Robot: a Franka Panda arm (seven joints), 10 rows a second.
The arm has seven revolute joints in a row. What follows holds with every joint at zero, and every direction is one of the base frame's.
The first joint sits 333 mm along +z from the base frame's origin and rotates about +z.
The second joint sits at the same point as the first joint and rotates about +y.
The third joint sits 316 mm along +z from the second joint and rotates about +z.
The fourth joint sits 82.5 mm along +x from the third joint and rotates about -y.
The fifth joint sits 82.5 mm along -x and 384 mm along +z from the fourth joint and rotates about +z.
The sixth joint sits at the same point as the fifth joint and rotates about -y.
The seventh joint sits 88 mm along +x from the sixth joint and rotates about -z.
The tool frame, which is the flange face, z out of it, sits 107 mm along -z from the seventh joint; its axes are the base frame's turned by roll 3.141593, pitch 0 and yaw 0 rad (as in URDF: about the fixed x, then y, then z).
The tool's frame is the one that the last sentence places.
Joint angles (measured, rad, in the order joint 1, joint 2, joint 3, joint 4, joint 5, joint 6, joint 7), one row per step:
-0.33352 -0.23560 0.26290 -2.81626 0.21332 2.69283 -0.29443
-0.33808 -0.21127 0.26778 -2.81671 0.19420 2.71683 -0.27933
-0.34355 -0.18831 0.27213 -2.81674 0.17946 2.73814 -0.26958
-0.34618 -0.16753 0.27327 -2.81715 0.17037 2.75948 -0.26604
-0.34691 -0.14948 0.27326 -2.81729 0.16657 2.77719 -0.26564
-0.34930 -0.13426 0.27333 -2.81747 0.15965 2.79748 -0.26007
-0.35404 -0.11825 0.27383 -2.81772 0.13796 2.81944 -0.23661
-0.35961 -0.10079 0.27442 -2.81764 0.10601 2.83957 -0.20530
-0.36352 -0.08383 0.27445 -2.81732 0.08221 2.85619 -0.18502
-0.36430 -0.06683 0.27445 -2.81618 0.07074 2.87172 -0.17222
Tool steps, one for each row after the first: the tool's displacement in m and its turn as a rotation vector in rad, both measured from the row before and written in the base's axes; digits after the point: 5 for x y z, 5 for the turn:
0.00089 0.00043 -0.00685 -0.00696 0.00255 0.00040
0.00066 -0.00005 -0.00645 -0.00430 0.00263 0.00105
0.00049 -0.00028 -0.00573 -0.00189 0.00002 0.00217
0.00033 -0.00010 -0.00498 0.00049 0.00015 0.00161
0.00066 -0.00066 -0.00369 -0.00173 -0.00476 -0.00237
0.00074 -0.00065 -0.00382 -0.00573 -0.00461 -0.00866
0.00059 -0.00019 -0.00442 -0.00731 -0.00153 -0.00746
0.00029 0.00001 -0.00451 -0.00395 0.00040 -0.00243
0.00047 0.00063 -0.00438 0.00059 -0.00009 -0.00303

